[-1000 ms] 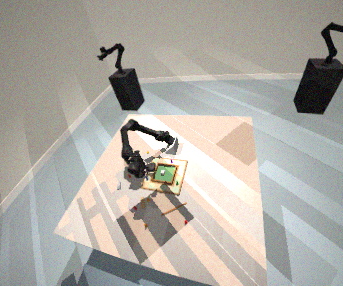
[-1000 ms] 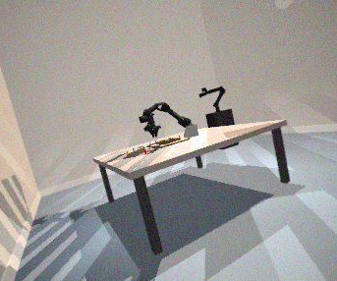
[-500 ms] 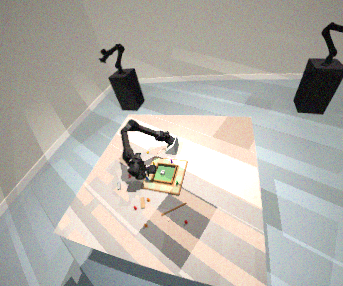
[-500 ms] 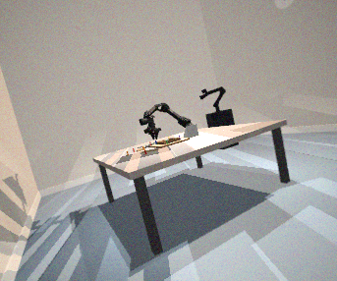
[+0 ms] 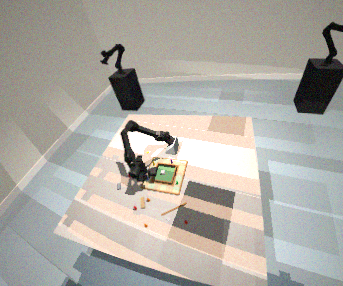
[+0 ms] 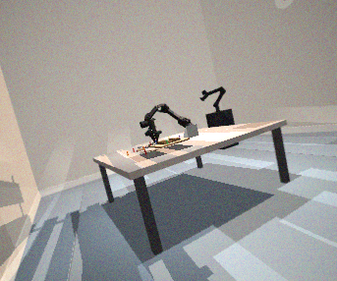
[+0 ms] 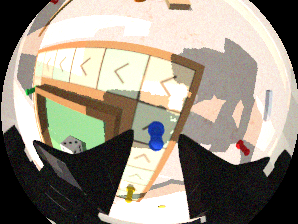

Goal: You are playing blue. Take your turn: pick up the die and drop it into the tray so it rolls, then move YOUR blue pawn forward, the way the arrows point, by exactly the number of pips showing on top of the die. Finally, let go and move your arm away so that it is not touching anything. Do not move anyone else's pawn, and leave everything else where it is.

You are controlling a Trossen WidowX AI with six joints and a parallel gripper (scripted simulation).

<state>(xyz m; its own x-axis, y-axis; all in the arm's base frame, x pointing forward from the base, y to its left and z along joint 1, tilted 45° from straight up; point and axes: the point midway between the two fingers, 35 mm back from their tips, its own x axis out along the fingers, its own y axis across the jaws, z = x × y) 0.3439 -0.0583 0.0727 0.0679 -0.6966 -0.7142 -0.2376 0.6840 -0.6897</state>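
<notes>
Now: the white die 70 mm behind my gripper tip and 100 mm to the left of it. From my gripper tip the other things lie so: blue pawn: right at my gripper tip; then yellow pawn: 140 mm behind; then green tray: 70 mm behind, 110 mm to the left, 20 mm below.
</notes>
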